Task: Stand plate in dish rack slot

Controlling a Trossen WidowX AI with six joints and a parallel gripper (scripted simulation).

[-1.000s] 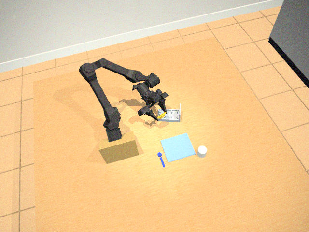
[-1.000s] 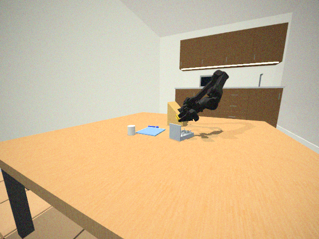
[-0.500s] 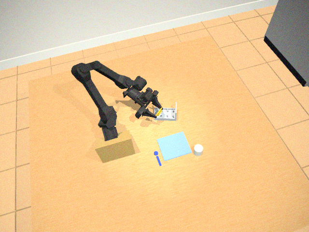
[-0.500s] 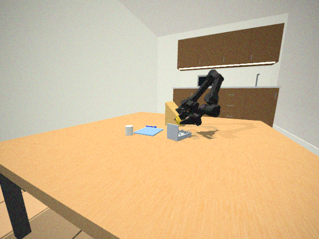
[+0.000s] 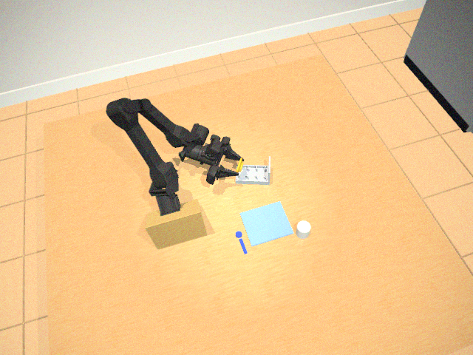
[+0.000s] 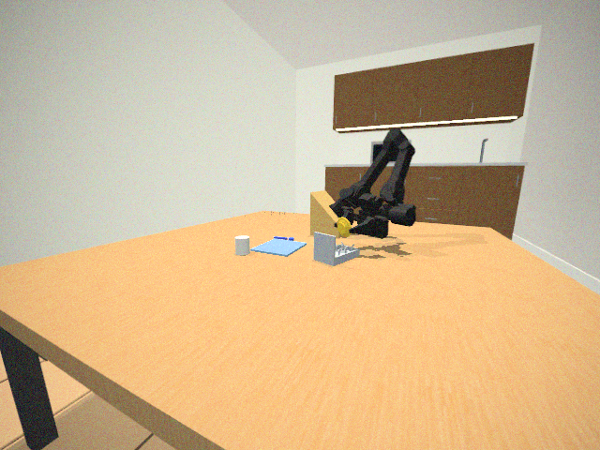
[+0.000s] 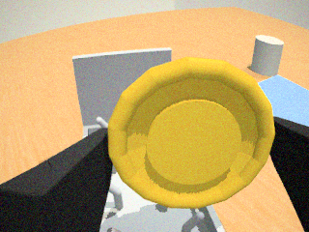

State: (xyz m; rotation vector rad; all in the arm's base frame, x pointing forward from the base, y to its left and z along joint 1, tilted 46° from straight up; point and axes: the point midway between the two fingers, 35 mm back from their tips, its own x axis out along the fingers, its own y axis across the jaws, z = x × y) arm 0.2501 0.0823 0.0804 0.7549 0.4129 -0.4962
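The grey dish rack lies 6 cm below my gripper tip and 4 cm ahead of it. Also, from my gripper tip: light blue mat: 20 cm to the right, 8 cm below, 2 cm ahead; yellow plate: 1 cm behind; blue spoon: 23 cm to the right, 8 cm below, 8 cm behind.
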